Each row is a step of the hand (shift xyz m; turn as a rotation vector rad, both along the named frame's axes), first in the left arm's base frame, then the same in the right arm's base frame.
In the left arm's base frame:
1: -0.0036 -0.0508 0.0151 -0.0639 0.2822 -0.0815
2: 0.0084 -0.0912 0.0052 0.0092 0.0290 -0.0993
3: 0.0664 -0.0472 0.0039 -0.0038 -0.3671 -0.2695
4: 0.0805 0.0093 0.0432 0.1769 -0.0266 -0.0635
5: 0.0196 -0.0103 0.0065 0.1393 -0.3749 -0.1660
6: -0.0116 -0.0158 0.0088 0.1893 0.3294 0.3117
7: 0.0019 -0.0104 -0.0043 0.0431 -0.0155 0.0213
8: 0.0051 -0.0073 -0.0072 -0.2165 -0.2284 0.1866
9: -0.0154 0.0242 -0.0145 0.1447 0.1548 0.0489
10: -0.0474 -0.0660 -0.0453 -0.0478 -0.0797 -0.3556
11: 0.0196 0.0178 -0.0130 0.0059 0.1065 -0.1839
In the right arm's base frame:
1: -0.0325 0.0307 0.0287 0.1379 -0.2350 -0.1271
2: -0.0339 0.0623 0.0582 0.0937 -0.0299 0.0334
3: 0.0118 0.0806 0.0046 0.0747 0.1641 0.4182
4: 0.0087 0.0654 -0.0639 0.1267 0.1406 -0.0151
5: 0.0006 0.0227 -0.0043 0.0600 0.3002 0.3063
6: -0.0185 0.0022 0.0107 -0.0314 0.0107 -0.4903
7: 0.0005 0.0069 0.0091 -0.0015 0.0469 -0.0187
8: 0.0055 0.0069 0.0073 -0.3379 0.0061 0.1402
9: 0.0129 -0.0293 -0.0026 0.0895 0.0290 -0.1961
10: -0.0119 -0.0061 0.0921 0.2279 -0.0595 0.2822
11: 0.0264 0.0019 -0.0129 0.1876 -0.0956 0.0290

